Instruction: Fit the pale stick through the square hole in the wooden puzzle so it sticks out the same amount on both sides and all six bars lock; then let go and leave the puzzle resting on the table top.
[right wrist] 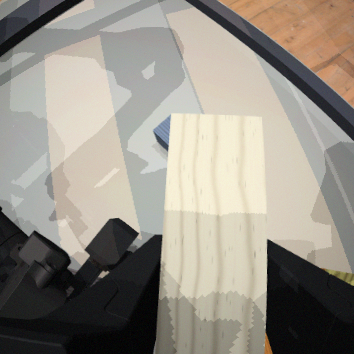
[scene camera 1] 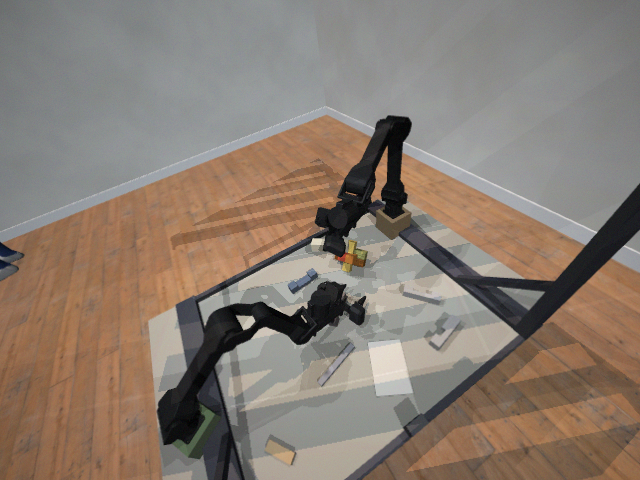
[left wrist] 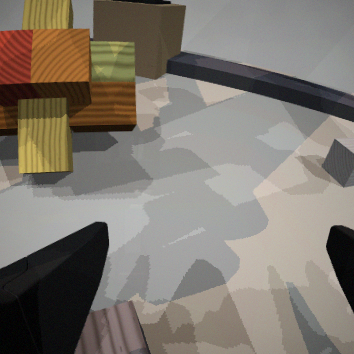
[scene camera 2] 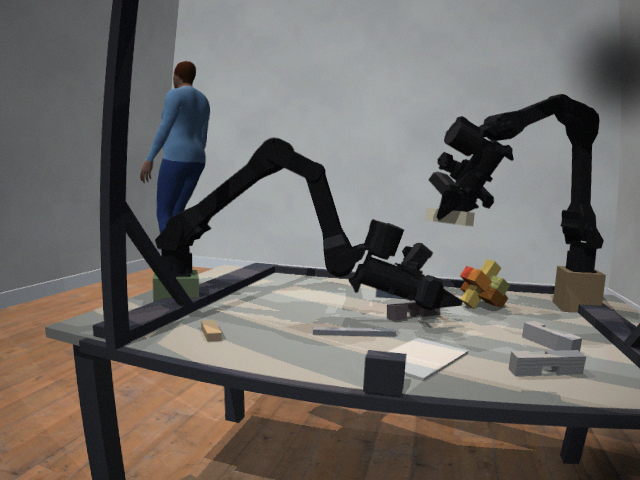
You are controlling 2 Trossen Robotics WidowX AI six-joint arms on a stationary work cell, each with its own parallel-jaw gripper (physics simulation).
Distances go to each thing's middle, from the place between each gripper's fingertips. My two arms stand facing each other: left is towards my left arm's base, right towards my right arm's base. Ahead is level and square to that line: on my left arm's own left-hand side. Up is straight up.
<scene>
Right now the pale stick (right wrist: 212, 285) is 20 mm behind my right hand, 10 mm to the right of it and 10 mm above it. From my right hand the other things lie so: tan arm base (scene camera 2: 572, 289) (30 mm behind, 370 mm to the right, 150 mm below).
My left hand is 100 mm short of the pale stick, 10 mm to the left of it and 170 mm below it. From my left hand the other things lie so: tan arm base: 90 mm ahead, 370 mm to the right, 10 mm above.
</scene>
